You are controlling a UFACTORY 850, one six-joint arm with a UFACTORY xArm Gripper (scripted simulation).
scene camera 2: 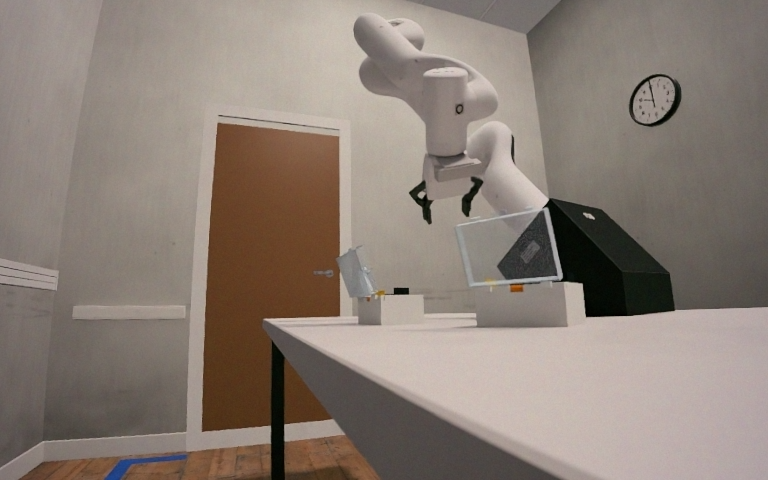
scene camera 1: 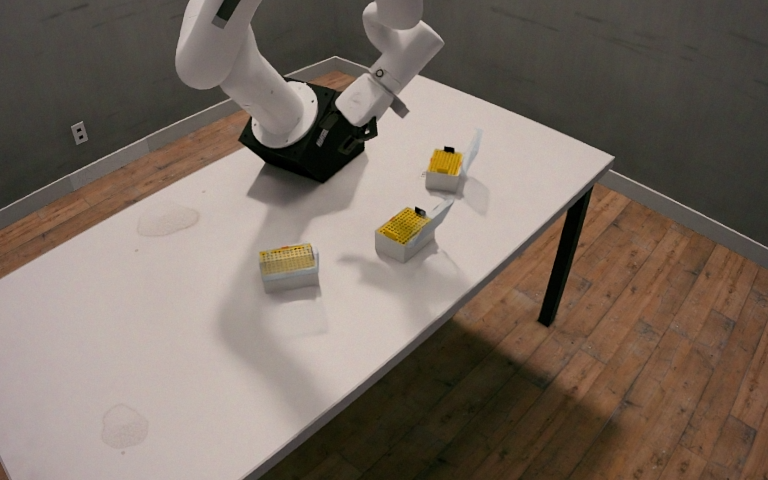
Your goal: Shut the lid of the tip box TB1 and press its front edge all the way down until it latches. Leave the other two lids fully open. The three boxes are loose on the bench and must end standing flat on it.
Labels:
my gripper: scene camera 2; scene camera 1
same spot on my gripper: (scene camera 1: 349, 143) = (scene camera 2: 422, 211)

